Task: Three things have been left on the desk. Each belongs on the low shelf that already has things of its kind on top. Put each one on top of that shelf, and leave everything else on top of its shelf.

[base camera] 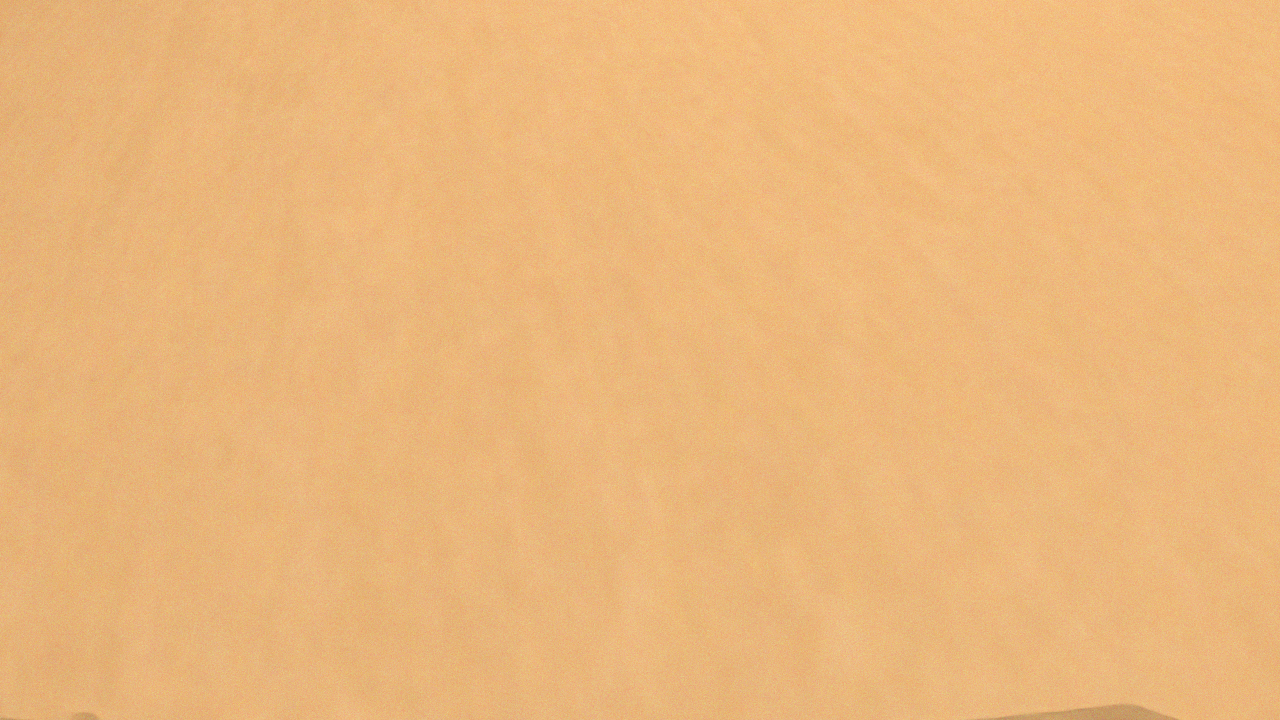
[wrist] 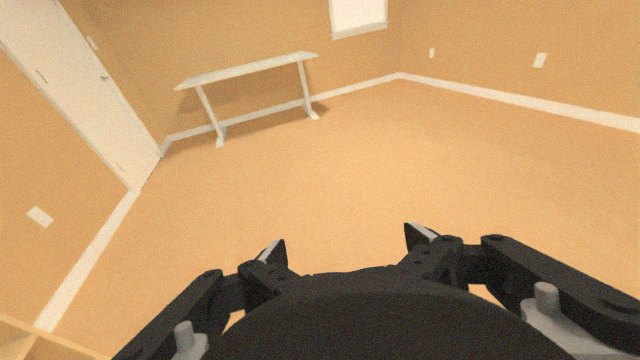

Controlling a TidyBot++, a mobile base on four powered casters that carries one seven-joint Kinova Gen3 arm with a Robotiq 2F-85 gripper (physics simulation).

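Frame: origin at the arm's base, x right, y up, z back, level; metres.
Seen in the pictures: gripper, between the fingertips: (wrist: 344,244).
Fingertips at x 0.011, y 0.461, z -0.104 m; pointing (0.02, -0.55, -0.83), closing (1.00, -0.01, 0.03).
Note:
A point is followed by its place in that frame.
A white desk (wrist: 250,69) @[x -0.625, y 0.323, z -2.561 m] stands against the far wall in the wrist view, left of the middle, across the room. No object can be made out on its top from here. A corner of a light wooden shelf (wrist: 60,347) @[x -1.050, y -0.170, z -0.327 m] shows at the bottom left of the wrist view; its top and anything on it are out of view. My gripper (wrist: 344,244) @[x 0.011, y 0.461, z -0.104 m] is open and empty, held in the air above the floor, far from the desk. The base camera shows floor, and no desk, shelf or object shows there.
A white door (wrist: 85,90) @[x -1.888, y 0.482, z -2.009 m] is at the left of the wrist view. A white-framed window (wrist: 359,15) @[x 0.804, y 0.577, z -3.739 m] is high on the far wall, right of the desk. A white baseboard (wrist: 500,97) @[x 1.925, y -0.363, z -2.221 m] runs along the right wall. The floor (wrist: 350,175) @[x 0.164, y -0.397, z -1.360 m] (base camera: 640,358) @[x -0.041, y -0.397, z -0.409 m] stretches toward the desk.

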